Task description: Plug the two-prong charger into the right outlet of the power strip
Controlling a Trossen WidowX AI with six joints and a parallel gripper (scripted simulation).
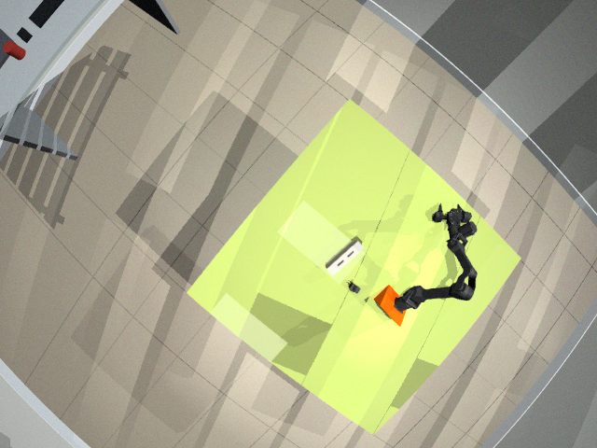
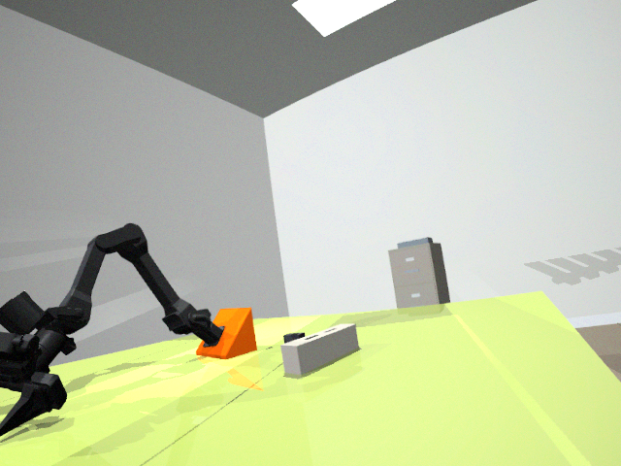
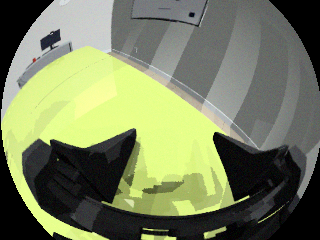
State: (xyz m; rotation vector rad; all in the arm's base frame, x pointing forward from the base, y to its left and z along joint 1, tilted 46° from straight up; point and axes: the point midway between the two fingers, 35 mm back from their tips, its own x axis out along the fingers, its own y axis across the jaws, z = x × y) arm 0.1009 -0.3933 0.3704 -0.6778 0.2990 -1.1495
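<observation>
My gripper tip is now 640 mm to the right of the dark two-prong charger and 120 mm short of it.
</observation>
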